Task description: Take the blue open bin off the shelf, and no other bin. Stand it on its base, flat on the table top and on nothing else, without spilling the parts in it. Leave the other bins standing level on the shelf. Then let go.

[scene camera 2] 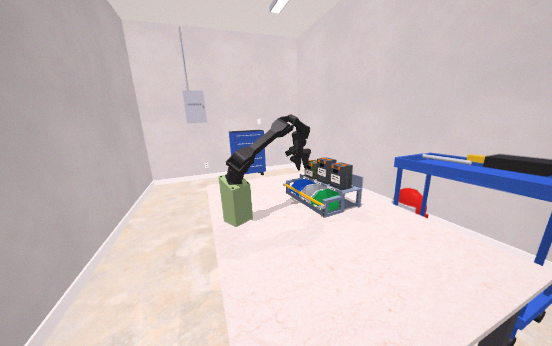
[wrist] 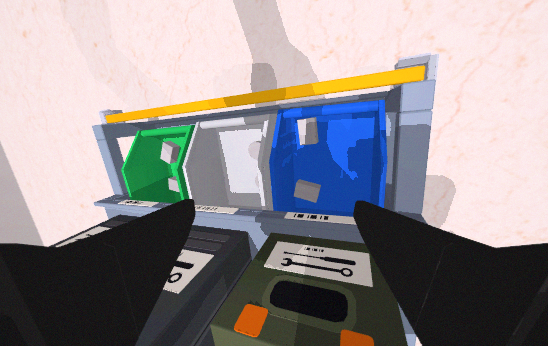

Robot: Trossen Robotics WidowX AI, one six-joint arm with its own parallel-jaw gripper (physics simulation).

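Seen in the pictures: gripper, between the fingertips: [scene camera 2: 302,169] [wrist: 276,207]; arm's base, origin of its link: [scene camera 2: 233,179].
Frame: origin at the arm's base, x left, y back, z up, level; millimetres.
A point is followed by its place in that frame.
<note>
The blue open bin [scene camera 2: 300,186] @[x 118, y -466, z -162 mm] [wrist: 345,185] @[x 88, y -479, z -190 mm] stands in the lower front tier of the grey-blue shelf [wrist: 412,150] @[x 143, y -428, z -114 mm], with two small grey parts inside. In the wrist view, a grey bin [wrist: 205,165] @[x -84, y -426, z -154 mm] stands beside it and a green bin [scene camera 2: 327,195] @[x -107, y -475, z -154 mm] [wrist: 149,165] @[x -196, y -415, z -158 mm] stands beyond that; the green bin holds small grey parts. A yellow bar [scene camera 2: 303,195] @[x -60, y -349, z -139 mm] [wrist: 200,105] @[x -52, y -354, z -134 mm] runs along the shelf's front. My gripper [scene camera 2: 302,167] @[x 61, y -435, z -34 mm] [wrist: 276,207] @[x 61, y -435, z -34 mm] is open and empty, above the shelf near the olive case. Its fingers are apart from the blue bin.
An olive case [scene camera 2: 311,171] @[x 43, y -491, z -53 mm] [wrist: 250,280] @[x 30, y -490, z -37 mm] and dark cases [scene camera 2: 341,176] [wrist: 227,252] stand on the upper tier behind the bins. The table top [scene camera 2: 300,260] @[x -388, y -74, z -199 mm] extends around the shelf. A blue cart [scene camera 2: 475,175] stands at the right. A blue drawer cabinet [scene camera 2: 248,142] stands behind the arm.
</note>
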